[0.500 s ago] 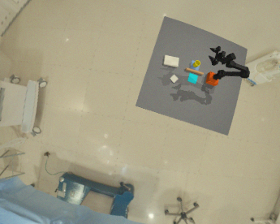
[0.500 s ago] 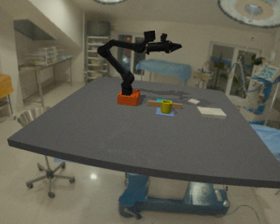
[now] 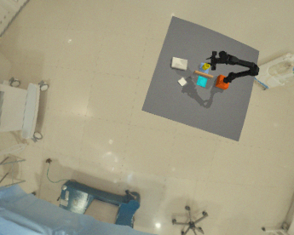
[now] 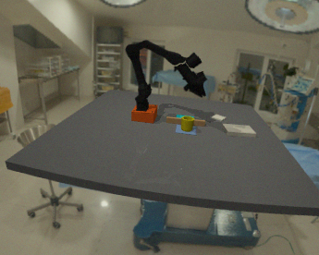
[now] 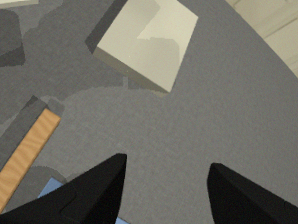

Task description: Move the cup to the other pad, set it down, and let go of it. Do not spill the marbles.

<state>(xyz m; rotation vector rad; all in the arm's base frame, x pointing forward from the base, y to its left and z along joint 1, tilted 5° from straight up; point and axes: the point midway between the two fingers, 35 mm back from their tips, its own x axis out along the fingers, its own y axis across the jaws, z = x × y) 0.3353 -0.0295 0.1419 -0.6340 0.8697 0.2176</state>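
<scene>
My gripper tip is 70 mm past the yellow cup, 40 mm to the left of it and 160 mm above it. The rest, counted from my gripper tip: green marble: 70 mm behind, 50 mm to the right, 180 mm below; light blue pad: 70 mm behind, 30 mm to the right, 210 mm below; wooden bar: 80 mm behind, 50 mm to the left, 190 mm below.
</scene>
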